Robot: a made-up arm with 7 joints.
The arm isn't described. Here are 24 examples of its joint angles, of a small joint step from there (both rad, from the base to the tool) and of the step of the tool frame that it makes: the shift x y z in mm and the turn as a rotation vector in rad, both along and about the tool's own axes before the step.
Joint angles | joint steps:
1: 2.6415 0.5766 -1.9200 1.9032 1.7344 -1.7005 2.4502 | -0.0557 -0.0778 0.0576 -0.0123 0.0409 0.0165 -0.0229
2: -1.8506 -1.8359 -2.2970 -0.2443 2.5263 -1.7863 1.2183 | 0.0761 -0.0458 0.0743 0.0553 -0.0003 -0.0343 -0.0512
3: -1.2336 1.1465 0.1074 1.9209 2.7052 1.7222 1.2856 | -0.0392 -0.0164 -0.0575 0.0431 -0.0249 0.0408 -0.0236
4: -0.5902 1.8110 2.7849 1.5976 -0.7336 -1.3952 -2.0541 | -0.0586 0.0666 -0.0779 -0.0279 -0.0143 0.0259 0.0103
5: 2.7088 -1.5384 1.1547 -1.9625 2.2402 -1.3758 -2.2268 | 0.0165 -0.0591 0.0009 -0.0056 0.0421 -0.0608 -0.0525
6: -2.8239 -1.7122 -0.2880 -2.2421 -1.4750 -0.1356 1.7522 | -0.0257 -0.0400 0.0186 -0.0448 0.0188 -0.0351 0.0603
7: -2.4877 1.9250 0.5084 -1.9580 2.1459 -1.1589 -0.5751 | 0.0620 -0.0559 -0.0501 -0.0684 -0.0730 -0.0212 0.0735
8: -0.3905 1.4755 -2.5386 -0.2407 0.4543 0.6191 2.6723 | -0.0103 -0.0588 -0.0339 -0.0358 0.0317 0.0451 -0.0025
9: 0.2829 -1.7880 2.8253 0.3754 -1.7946 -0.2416 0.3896 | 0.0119 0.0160 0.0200 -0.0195 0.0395 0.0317 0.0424
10: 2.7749 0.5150 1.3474 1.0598 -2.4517 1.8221 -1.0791 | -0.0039 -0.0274 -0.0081 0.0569 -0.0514 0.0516 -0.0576
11: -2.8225 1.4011 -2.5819 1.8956 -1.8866 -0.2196 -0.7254 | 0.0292 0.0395 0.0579 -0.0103 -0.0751 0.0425 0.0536
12: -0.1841 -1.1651 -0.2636 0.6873 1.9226 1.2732 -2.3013 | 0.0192 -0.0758 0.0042 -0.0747 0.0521 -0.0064 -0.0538
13: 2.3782 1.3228 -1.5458 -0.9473 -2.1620 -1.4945 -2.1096 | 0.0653 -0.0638 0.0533 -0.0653 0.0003 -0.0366 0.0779
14: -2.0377 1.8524 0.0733 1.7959 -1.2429 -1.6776 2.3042 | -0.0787 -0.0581 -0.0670 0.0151 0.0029 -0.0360 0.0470
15: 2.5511 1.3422 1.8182 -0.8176 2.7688 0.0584 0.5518 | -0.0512 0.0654 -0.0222 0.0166 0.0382 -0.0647 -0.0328
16: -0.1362 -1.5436 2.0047 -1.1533 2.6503 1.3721 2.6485 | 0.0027 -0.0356 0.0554 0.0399 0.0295 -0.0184 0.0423
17: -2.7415 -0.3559 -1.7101 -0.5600 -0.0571 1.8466 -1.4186 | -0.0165 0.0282 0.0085 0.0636 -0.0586 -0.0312 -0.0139
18: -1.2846 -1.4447 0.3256 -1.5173 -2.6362 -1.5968 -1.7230 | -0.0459 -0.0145 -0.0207 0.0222 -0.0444 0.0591 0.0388
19: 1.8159 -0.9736 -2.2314 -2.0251 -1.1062 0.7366 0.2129 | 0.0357 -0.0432 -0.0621 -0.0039 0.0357 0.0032 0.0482
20: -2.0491 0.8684 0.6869 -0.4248 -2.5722 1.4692 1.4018 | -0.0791 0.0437 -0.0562 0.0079 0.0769 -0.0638 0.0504
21: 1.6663 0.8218 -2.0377 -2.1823 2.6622 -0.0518 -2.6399 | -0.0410 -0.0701 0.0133 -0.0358 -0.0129 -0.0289 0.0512
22: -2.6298 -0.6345 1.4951 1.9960 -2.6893 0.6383 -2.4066 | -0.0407 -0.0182 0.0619 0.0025 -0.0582 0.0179 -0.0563
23: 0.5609 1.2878 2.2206 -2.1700 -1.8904 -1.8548 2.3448 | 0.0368 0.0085 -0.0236 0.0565 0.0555 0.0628 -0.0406
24: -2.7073 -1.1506 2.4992 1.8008 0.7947 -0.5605 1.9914 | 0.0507 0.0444 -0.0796 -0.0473 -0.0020 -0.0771 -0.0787
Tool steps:
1: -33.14 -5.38 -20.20 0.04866 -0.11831 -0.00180
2: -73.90 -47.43 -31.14 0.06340 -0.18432 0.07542
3: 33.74 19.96 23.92 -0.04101 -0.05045 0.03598
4: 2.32 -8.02 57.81 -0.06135 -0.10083 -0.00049
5: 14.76 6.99 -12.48 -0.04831 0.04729 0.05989
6: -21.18 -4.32 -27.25 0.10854 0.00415 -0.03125
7: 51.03 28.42 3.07 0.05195 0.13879 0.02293
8: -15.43 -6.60 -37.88 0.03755 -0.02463 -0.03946
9: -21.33 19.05 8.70 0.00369 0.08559 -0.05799
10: 19.13 15.79 3.69 -0.09933 -0.01124 0.03642
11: -13.08 33.58 19.72 -0.07484 -0.01894 0.00234
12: -83.64 44.65 -57.52 -0.04630 -0.18201 -0.08442
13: 67.94 57.96 -33.86 0.10581 -0.02710 0.03813
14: 51.74 12.76 -30.78 0.06068 -0.04492 0.03543
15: 30.91 -34.53 24.60 -0.00039 -0.05659 0.03437
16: 20.53 17.66 1.12 -0.06969 0.10375 0.02655
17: -19.43 -11.17 -10.00 -0.04716 -0.00035 0.04975
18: 6.42 -29.07 17.09 0.02719 0.01531 0.01528
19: 27.12 2.15 -5.97 0.05962 0.02163 0.05530
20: 7.67 -29.32 20.57 0.07202 -0.01589 0.00154
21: 6.54 19.00 -3.52 -0.01466 0.02203 0.04534
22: 16.82 -6.10 18.45 -0.06913 -0.08837 0.07738
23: -2.24 -3.78 20.96 0.05668 -0.01437 -0.01030
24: 68.36 -29.91 -3.45 0.00735 -0.02647 0.20411
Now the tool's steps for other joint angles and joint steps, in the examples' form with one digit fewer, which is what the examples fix.
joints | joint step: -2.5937 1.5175 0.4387 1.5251 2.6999 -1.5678 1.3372 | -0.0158 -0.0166 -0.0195 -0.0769 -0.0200 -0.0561 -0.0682
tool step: 41.3 12.9 2.1 -0.0262 0.0068 -0.0035
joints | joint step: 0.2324 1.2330 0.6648 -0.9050 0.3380 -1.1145 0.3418 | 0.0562 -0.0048 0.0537 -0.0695 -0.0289 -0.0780 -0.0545
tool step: -3.8 5.3 -27.4 0.0586 -0.1075 -0.0787
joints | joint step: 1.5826 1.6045 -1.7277 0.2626 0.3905 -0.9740 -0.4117 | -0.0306 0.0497 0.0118 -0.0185 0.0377 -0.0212 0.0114
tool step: 40.4 -0.1 -25.5 0.0297 0.0661 -0.0107
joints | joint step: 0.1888 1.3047 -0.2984 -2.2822 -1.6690 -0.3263 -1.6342 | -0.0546 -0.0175 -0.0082 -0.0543 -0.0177 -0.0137 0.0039
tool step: 17.0 -0.8 20.4 -0.0924 -0.0170 -0.0097
